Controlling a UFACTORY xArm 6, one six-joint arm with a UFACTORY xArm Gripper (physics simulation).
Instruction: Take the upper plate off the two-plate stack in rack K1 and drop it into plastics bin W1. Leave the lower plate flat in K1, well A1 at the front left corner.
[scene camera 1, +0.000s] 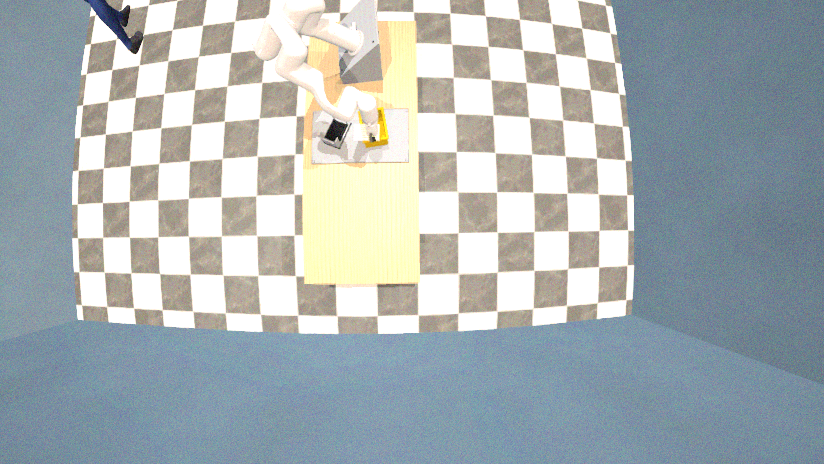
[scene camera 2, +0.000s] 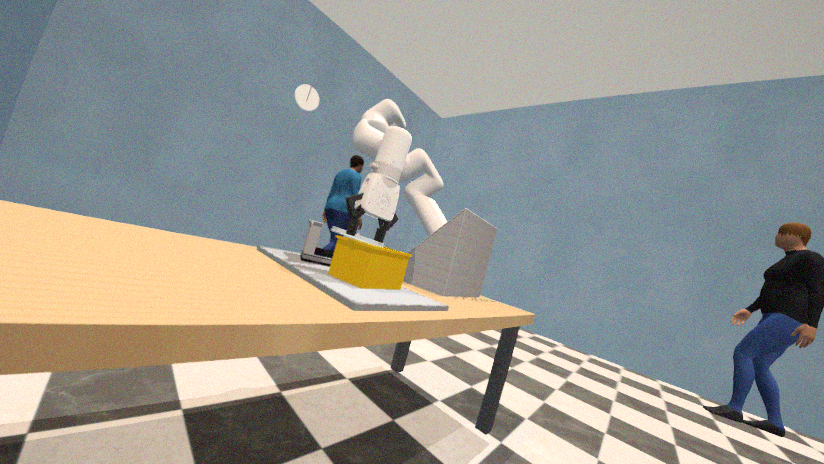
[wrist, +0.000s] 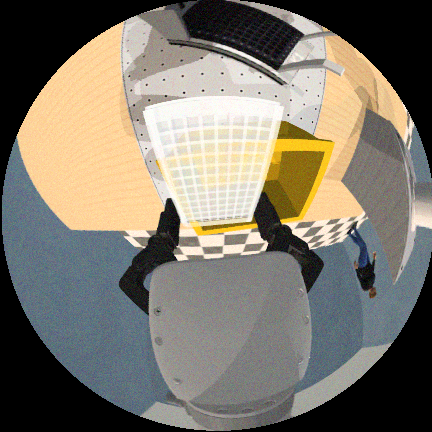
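My gripper is shut on a clear gridded plate, held by its near end. The plate is slightly tilted over the yellow bin, close to rim height; I cannot tell if they touch. In the wrist view the plate covers the bin's left part, and the bin's right part shows open. A black gridded plate lies in the grey rack left of the bin. Its well A1 and the labels K1 and W1 cannot be read.
Bin and rack stand on a grey perforated board on the wooden table. A grey slanted housing stands behind the bin, near the arm's base. Two people stand beyond the table.
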